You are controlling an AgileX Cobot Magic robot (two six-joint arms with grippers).
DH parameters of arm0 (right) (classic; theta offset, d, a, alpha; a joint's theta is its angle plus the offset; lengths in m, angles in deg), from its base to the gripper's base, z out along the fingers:
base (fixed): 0 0 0 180
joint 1: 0 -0.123 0 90
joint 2: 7.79 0 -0.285 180
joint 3: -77.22 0 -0.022 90
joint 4: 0 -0.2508 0 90
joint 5: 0 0 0.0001 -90
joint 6: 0 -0.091 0 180
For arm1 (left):
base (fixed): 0 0 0 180
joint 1: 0 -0.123 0 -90
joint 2: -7.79 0 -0.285 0
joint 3: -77.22 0 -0.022 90
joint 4: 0 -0.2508 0 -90
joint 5: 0 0 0.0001 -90
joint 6: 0 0.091 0 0
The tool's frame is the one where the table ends.
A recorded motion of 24 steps. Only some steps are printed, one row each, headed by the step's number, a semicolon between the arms.
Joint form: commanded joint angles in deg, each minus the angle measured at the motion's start. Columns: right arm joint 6, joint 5, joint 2, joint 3, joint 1, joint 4; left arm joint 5, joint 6, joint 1, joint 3, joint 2, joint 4.
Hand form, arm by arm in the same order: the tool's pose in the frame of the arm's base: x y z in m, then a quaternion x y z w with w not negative. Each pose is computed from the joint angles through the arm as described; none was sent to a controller.
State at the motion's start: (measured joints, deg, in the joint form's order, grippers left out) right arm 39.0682 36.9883 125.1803 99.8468 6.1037 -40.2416; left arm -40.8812 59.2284 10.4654 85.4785 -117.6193 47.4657
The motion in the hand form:
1: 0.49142 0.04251 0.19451 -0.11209 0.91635 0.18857 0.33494; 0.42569 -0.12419 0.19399 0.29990 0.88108 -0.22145 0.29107
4: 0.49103 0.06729 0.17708 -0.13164 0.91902 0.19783 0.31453; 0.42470 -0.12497 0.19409 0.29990 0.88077 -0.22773 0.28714
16: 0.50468 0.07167 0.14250 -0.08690 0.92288 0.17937 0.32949; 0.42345 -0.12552 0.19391 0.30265 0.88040 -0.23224 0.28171
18: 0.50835 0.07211 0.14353 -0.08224 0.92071 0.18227 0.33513; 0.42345 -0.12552 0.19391 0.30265 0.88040 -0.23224 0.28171
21: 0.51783 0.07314 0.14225 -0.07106 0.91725 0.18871 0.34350; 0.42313 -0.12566 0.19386 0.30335 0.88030 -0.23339 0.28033
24: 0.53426 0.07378 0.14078 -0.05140 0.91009 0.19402 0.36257; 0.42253 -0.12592 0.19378 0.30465 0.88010 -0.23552 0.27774
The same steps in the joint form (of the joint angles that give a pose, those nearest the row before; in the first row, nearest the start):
1: 1.57 0.78 0.92 0.17 -6.65 -2.44; 0.23 -0.63 0.07 -0.11 0.10 0.76
4: 1.56 0.66 2.95 0.17 -9.54 -2.44; -0.52 -0.63 0.07 -0.11 0.10 1.15
16: -0.88 -7.22 7.78 0.85 -10.69 -3.14; -1.39 -0.63 0.07 -0.11 0.10 1.15
18: -1.13 -7.36 8.36 2.01 -10.69 -3.62; -1.39 -0.63 0.07 -0.11 0.10 1.15
21: -2.36 -7.36 10.35 5.25 -10.69 -4.10; -1.61 -0.63 0.07 -0.11 0.10 1.16
24: -4.97 -8.07 13.77 11.00 -10.69 -4.10; -2.02 -0.63 0.07 -0.11 0.10 1.16

